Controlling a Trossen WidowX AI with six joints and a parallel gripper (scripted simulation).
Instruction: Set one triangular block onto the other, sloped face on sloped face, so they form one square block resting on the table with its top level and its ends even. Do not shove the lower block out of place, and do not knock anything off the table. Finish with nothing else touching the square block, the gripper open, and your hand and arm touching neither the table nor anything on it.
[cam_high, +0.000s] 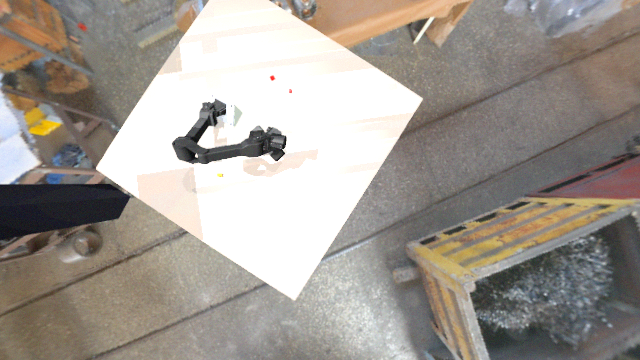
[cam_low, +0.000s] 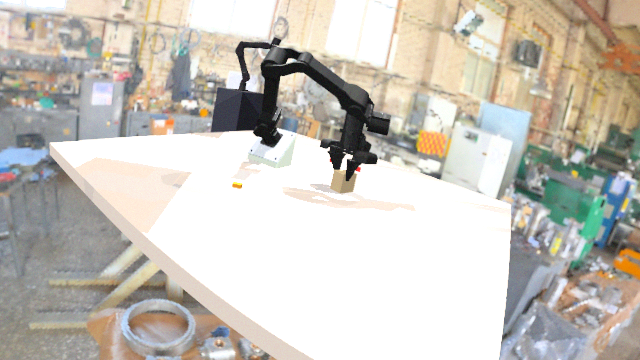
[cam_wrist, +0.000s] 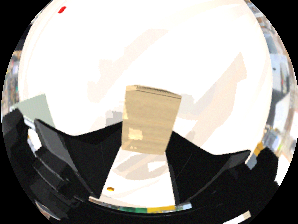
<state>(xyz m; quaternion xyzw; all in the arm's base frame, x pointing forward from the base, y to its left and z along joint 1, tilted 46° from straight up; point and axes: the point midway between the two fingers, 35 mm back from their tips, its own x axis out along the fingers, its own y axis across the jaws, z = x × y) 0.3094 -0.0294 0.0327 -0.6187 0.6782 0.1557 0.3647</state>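
My gripper tip is now 10 mm below the tan triangular block. The rest, counted from my gripper tip: small orange marker 270 mm to the right, 170 mm behind, 30 mm below.
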